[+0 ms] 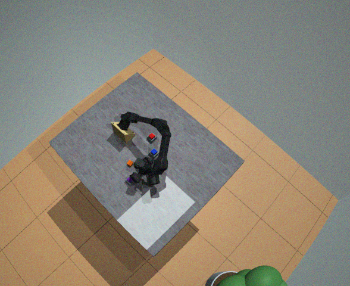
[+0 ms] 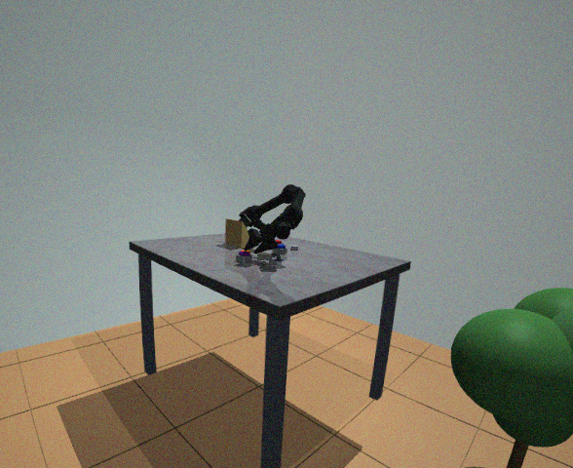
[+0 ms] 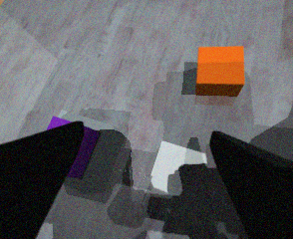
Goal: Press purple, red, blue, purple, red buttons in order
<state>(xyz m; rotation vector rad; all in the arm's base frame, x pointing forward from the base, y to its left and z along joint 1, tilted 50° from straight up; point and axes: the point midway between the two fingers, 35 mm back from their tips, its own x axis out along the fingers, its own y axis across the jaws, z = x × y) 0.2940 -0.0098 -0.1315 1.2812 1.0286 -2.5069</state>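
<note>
Right now the purple button is 3 cm ahead of my gripper tip and 5 cm to the right of it. Round my gripper tip: orange block 7 cm behind, 2 cm to the left, 2 cm below; then blue button 3 cm behind, 20 cm to the left; then red button 13 cm behind, 26 cm to the left.
</note>
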